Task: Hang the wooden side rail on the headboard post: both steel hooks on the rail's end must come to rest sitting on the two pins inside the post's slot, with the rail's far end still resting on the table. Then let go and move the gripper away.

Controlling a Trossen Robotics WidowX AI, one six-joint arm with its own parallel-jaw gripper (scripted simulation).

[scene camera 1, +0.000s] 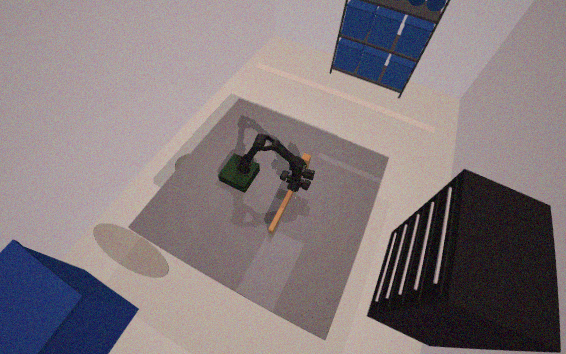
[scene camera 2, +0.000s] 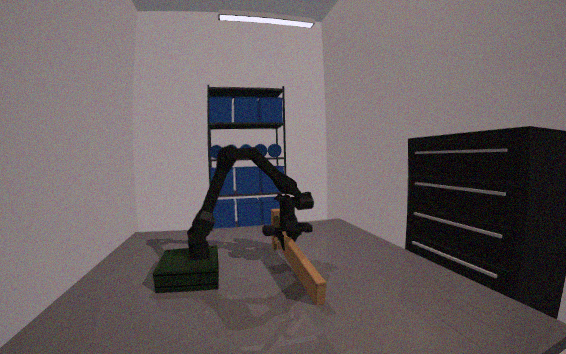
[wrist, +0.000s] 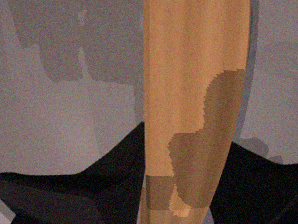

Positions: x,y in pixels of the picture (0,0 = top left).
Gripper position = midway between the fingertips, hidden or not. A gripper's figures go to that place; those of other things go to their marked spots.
Scene:
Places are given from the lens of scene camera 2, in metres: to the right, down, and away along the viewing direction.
gripper (scene camera 2: 287,250): 0.02, 0.29, 0.96
wooden side rail (scene camera 2: 313,282): 0.08, 0.29, 0.65

